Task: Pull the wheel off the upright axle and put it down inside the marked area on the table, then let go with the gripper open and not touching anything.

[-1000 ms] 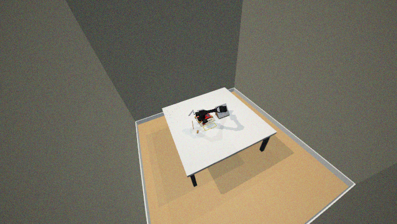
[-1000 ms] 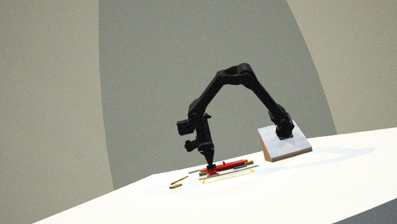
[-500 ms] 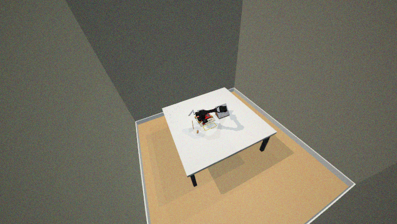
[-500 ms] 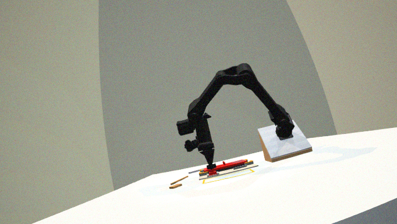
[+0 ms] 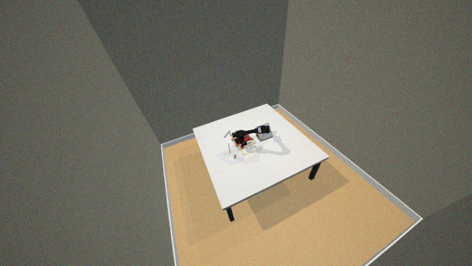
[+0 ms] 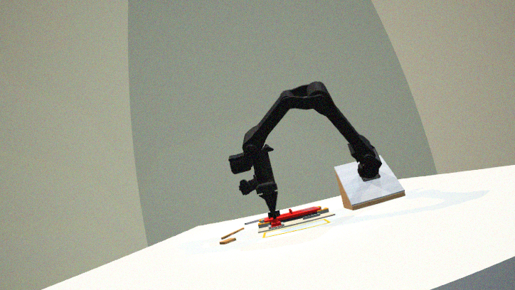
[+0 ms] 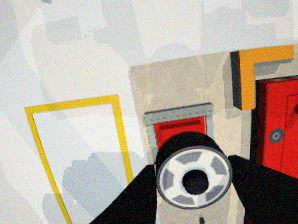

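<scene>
The upright black axle is 1 cm below my gripper tip. Also, from my gripper tip: wheel: right at my gripper tip.
</scene>
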